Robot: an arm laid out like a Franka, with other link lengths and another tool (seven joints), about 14 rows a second.
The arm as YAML. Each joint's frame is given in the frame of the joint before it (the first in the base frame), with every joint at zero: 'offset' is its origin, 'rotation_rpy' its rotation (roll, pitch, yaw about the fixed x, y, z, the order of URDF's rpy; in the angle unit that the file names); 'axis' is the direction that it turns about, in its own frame. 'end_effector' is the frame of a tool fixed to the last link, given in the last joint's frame.
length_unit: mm
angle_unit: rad
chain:
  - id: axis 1
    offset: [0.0, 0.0, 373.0]
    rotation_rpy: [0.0, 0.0, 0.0]
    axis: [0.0, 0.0, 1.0]
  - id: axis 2
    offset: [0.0, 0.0, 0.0]
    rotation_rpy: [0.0, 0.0, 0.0]
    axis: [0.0, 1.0, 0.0]
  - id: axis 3
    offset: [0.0, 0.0, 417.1]
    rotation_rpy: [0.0, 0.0, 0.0]
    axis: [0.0, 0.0, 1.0]
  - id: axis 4
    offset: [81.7, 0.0, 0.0]
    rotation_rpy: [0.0, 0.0, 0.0]
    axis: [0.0, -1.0, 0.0]
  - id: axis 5
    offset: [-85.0, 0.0, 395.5]
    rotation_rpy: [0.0, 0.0, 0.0]
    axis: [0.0, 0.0, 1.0]
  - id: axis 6
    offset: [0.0, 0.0, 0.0]
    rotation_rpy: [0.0, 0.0, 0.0]
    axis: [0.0, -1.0, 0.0]
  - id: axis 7
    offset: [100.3, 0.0, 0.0]
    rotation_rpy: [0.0, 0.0, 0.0]
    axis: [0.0, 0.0, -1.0]
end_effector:
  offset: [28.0, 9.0, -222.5]
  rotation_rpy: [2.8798, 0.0, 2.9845]
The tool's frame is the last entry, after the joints.
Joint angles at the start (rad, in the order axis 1, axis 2, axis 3, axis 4, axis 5, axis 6, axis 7): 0.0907 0.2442 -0.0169 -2.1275 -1.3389 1.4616 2.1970
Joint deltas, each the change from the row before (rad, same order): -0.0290 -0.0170 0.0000 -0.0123 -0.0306 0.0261 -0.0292; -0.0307 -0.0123 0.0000 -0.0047 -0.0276 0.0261 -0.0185; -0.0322 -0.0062 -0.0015 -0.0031 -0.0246 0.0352 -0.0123; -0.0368 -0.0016 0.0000 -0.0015 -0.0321 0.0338 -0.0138; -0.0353 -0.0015 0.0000 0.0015 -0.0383 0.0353 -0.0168; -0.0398 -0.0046 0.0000 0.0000 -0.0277 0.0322 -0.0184; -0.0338 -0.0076 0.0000 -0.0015 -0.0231 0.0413 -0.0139; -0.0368 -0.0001 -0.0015 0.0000 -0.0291 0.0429 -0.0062; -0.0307 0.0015 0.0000 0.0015 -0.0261 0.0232 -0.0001
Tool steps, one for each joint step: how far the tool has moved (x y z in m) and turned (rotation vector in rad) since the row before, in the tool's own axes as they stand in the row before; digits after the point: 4 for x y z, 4 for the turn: -0.0063 -0.0023 0.0144 -0.0114 0.0040 -0.0191; -0.0064 -0.0016 0.0149 -0.0079 0.0026 -0.0063; -0.0022 -0.0009 0.0160 -0.0094 0.0087 -0.0033; -0.0019 -0.0008 0.0180 -0.0100 0.0034 -0.0098; -0.0038 0.0009 0.0170 -0.0169 -0.0002 -0.0124; -0.0037 -0.0047 0.0189 -0.0034 0.0057 -0.0110; -0.0026 -0.0030 0.0147 -0.0137 0.0122 -0.0039; -0.0001 -0.0032 0.0172 -0.0137 0.0086 -0.0042; -0.0018 -0.0047 0.0144 -0.0037 -0.0025 -0.0021
